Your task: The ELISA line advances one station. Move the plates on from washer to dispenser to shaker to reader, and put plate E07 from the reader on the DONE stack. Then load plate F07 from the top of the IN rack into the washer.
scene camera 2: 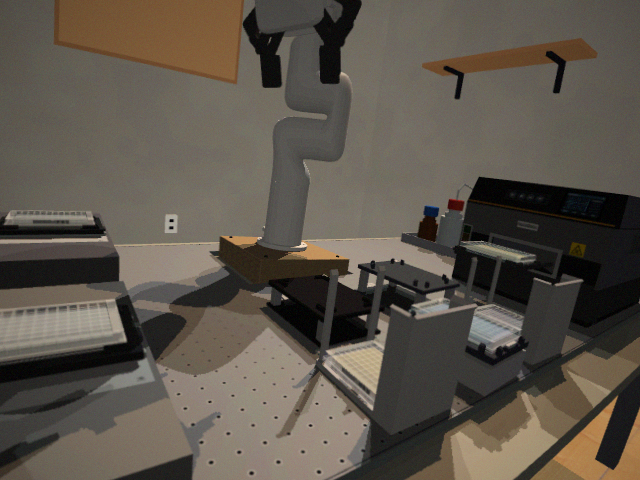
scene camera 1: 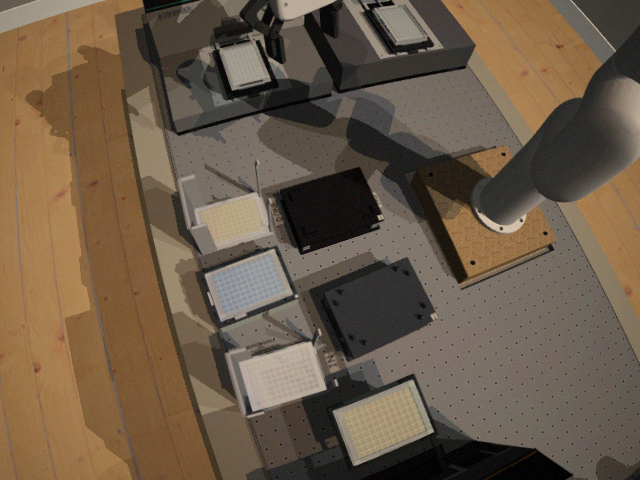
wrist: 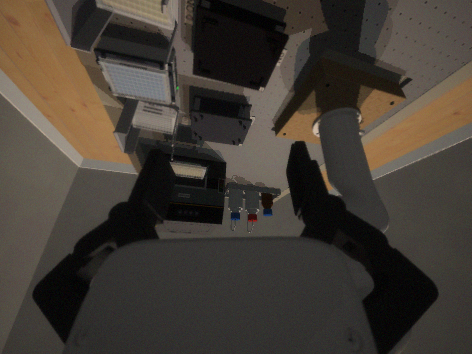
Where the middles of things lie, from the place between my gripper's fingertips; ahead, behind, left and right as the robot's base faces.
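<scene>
As for the bluish plate (scene camera 1: 246, 285), my gripper's 17 cm short of it and 20 cm to the right of it, and it's 28 cm above it.
</scene>
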